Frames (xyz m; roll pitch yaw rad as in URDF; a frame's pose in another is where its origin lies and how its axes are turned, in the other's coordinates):
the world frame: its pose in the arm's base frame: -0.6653 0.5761 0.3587 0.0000 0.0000 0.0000
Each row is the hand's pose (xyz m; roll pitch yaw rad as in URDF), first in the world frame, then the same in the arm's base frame.
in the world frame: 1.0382 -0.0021 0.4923 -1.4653 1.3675 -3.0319
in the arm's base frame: 0.3729 0.5740 0.8510 -1.4653 1.3675 -3.0319
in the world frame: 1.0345 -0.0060 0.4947 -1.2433 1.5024 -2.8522
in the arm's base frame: 0.3692 0.5701 0.8534 -1.2433 1.5024 -2.8522
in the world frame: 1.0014 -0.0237 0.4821 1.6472 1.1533 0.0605
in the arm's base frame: 0.3361 0.5524 0.8408 1.6472 1.1533 0.0605
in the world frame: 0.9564 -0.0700 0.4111 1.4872 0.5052 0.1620
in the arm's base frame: 0.2911 0.5061 0.7698 1.4872 0.5052 0.1620
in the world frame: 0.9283 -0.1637 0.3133 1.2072 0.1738 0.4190
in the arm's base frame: 0.2630 0.4124 0.6720 1.2072 0.1738 0.4190
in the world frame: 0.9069 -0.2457 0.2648 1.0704 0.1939 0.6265
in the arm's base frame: 0.2416 0.3304 0.6235 1.0704 0.1939 0.6265
